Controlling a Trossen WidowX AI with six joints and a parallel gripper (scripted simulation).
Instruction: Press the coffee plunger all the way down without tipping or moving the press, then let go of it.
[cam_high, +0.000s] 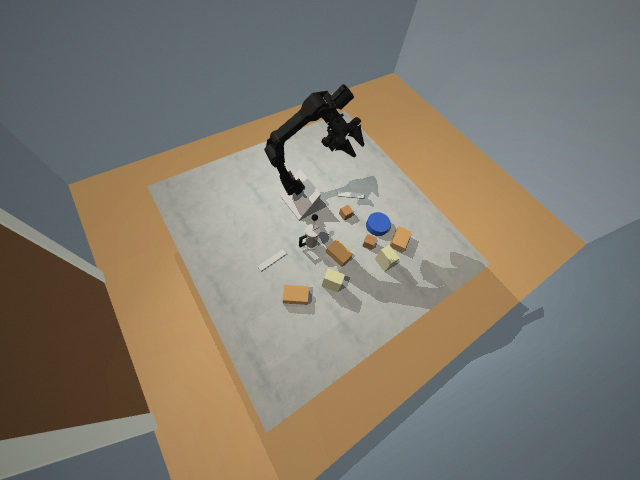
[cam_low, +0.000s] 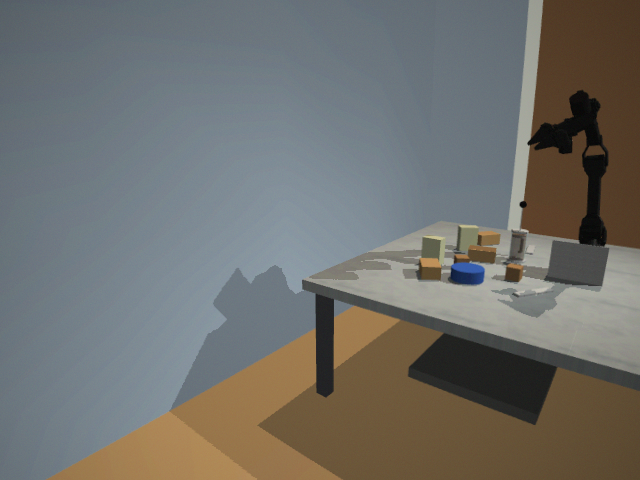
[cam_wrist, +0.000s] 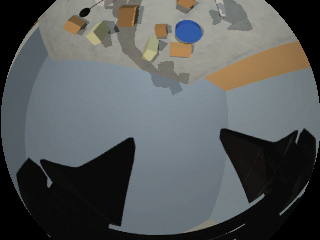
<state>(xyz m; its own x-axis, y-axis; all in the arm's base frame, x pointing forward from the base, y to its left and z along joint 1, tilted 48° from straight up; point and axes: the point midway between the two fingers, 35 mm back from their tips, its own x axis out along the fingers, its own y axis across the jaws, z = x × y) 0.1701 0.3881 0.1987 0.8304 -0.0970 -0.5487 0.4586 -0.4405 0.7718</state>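
Right now the coffee press is 36 cm below my gripper tip, 23 cm to the right of it and 5 cm ahead of it. Round my gripper tip: blue round disc: 46 cm below, 15 cm to the left, 14 cm ahead.
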